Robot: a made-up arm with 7 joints.
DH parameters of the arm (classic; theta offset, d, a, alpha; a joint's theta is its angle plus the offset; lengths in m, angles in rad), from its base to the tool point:
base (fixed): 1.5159 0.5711 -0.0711 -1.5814
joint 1: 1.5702 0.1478 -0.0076 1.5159
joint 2: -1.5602 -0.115 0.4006 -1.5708
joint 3: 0 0.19 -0.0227 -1.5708
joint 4: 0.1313 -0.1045 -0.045 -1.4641
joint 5: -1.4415 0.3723 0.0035 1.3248
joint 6: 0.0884 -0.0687 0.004 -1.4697
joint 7: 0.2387 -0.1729 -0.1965 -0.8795
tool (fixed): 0.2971 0.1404 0 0
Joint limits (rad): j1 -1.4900..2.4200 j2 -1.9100..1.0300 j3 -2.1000..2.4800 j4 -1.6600..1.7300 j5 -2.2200..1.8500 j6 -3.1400..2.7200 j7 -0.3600..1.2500
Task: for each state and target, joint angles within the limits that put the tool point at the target. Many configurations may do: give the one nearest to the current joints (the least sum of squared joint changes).
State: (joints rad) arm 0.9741 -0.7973 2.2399 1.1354 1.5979 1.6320 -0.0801
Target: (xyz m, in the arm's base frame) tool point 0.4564 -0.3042 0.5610
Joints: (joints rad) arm 1.0103 0.0457 2.3930 1.2080 1.6007 1.3776 0.0590
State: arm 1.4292 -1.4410 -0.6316 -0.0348 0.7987 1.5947 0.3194
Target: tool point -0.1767 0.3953 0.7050
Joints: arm 1.4615 -1.7118 -0.5925 -0.1357 0.7956 1.8703 0.3776
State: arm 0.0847 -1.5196 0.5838 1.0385 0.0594 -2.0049 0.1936
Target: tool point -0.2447 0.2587 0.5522
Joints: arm 0.2777 -1.5857 0.7240 1.0814 0.1254 -1.9119 0.2250
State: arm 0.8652 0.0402 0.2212 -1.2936 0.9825 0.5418 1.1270
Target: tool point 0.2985 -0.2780 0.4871
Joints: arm 0.7025 0.4545 0.1586 -1.2544 0.9697 0.6388 0.9386
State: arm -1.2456 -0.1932 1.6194 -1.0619 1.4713 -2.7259 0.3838
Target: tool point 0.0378 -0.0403 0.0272
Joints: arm -1.4900 -0.0585 2.2129 -1.2562 1.2366 -2.9196 0.5771
